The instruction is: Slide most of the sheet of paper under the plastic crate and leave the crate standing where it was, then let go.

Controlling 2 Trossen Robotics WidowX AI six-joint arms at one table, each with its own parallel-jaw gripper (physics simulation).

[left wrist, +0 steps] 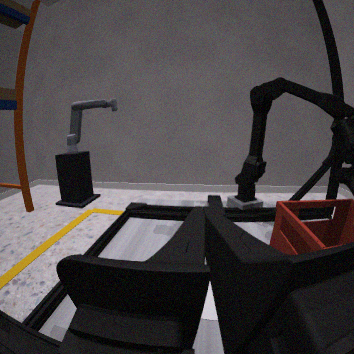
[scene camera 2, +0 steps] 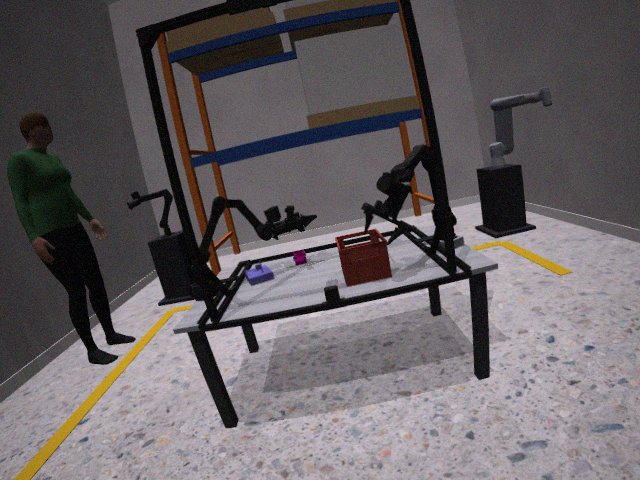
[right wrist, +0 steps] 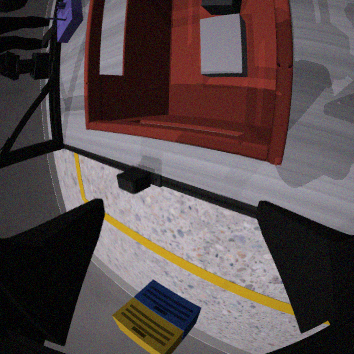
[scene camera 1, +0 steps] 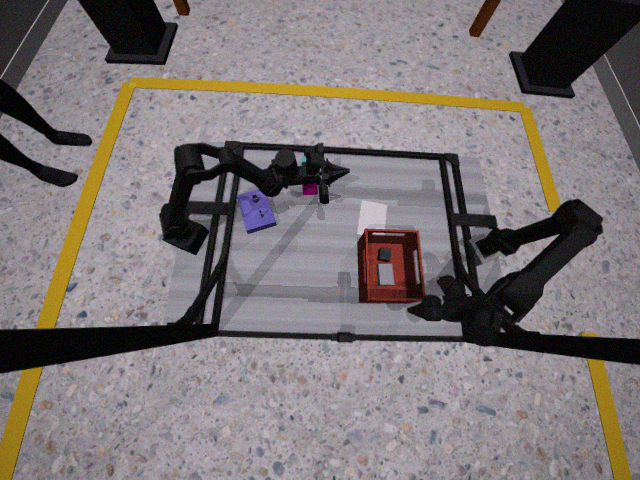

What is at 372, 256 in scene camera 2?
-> A red plastic crate.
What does the white sheet of paper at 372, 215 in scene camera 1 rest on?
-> The table.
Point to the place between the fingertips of my left gripper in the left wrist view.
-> At 200, 213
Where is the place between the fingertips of my right gripper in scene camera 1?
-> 416, 311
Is my right gripper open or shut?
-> Open.
